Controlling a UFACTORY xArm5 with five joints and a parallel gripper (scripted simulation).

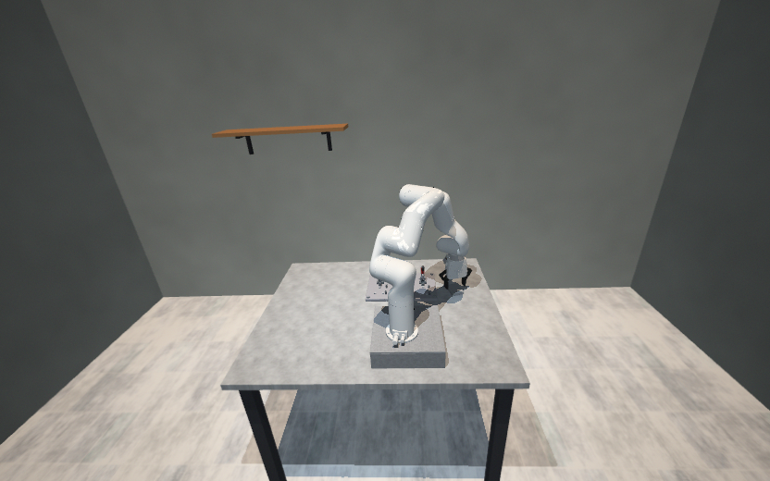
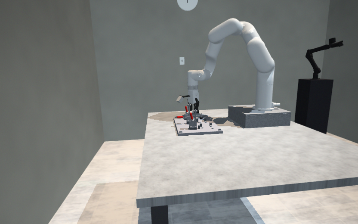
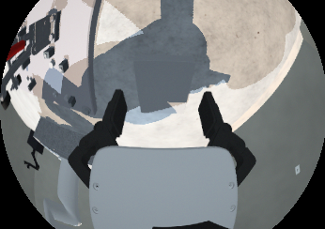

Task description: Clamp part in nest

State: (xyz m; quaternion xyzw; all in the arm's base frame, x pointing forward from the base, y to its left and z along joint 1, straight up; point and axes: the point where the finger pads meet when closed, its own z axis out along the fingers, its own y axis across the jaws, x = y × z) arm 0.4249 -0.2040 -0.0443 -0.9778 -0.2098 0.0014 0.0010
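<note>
Right now my hand is 30 mm above the grey block part. The rest, counted from my hand: grey fixture plate 270 mm to the left, 30 mm below.
</note>
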